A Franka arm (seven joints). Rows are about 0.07 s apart.
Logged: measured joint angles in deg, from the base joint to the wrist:
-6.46 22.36 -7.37 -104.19 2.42 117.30 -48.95
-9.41 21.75 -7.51 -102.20 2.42 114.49 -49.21
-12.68 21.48 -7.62 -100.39 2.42 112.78 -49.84
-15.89 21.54 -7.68 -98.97 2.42 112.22 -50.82
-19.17 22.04 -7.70 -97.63 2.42 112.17 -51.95
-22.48 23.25 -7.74 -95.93 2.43 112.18 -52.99
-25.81 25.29 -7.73 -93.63 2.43 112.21 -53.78
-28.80 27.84 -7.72 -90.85 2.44 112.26 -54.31
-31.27 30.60 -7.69 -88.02 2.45 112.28 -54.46
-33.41 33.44 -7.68 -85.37 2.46 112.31 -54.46
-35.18 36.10 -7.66 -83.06 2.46 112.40 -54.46
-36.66 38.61 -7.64 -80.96 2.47 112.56 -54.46
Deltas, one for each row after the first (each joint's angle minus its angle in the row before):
-2.95 -0.61 -0.14 1.99 0.00 -2.81 -0.26
-3.27 -0.27 -0.11 1.81 0.00 -1.71 -0.63
-3.21 0.06 -0.06 1.42 0.00 -0.56 -0.98
-3.28 0.50 -0.02 1.34 0.00 -0.05 -1.13
-3.31 1.21 -0.04 1.70 0.01 0.01 -1.04
-3.33 2.04 0.01 2.30 0.00 0.03 -0.79
-2.99 2.55 0.01 2.78 0.01 0.05 -0.53
-2.47 2.76 0.03 2.83 0.01 0.02 -0.15
-2.14 2.84 0.01 2.65 0.01 0.03 0.00
-1.77 2.66 0.02 2.31 0.00 0.09 0.00
-1.48 2.51 0.02 2.10 0.01 0.16 0.00

